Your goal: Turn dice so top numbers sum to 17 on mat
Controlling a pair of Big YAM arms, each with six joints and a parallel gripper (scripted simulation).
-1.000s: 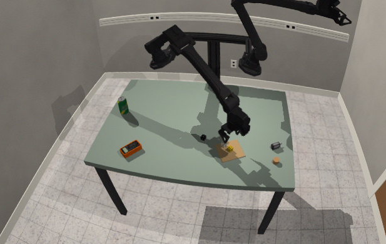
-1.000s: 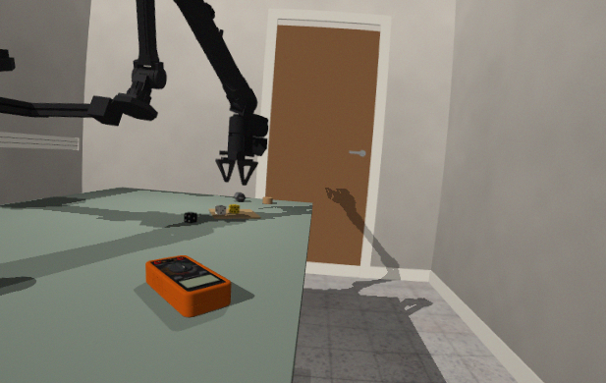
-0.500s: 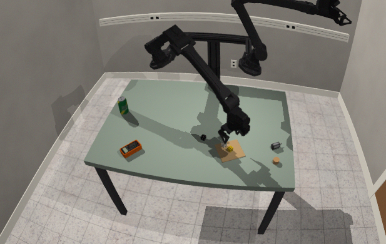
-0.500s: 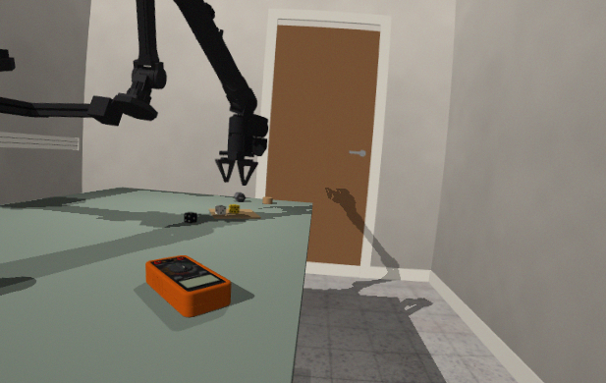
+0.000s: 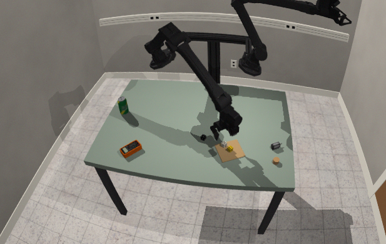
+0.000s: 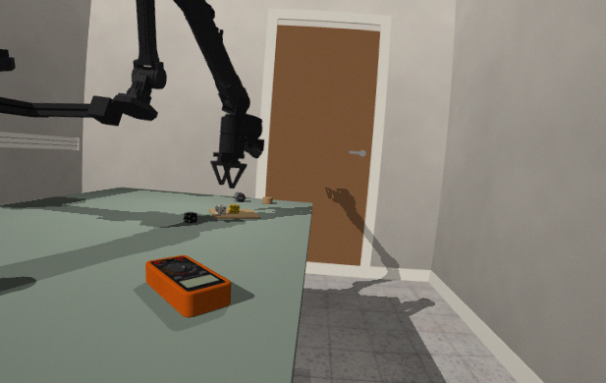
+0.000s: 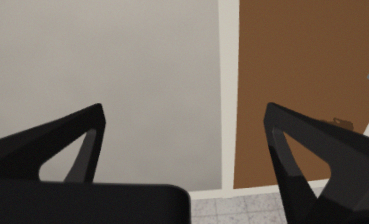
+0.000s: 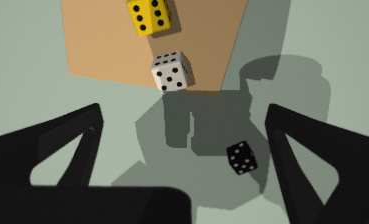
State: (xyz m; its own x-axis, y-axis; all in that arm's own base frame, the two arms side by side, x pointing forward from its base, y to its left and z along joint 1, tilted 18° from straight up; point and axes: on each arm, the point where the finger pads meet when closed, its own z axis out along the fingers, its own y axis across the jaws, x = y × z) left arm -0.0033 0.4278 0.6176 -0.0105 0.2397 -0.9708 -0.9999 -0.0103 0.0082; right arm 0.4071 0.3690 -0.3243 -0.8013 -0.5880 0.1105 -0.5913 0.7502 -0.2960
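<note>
The black die is 6 cm behind my right hand, 12 cm to the right of it and 9 cm below it. The rest, counted from my right hand: yellow die 2 cm ahead, 4 cm to the left, 8 cm below; then tan mat 2 cm ahead, 4 cm to the left, 10 cm below; then white die 2 cm behind, 8 cm below.
</note>
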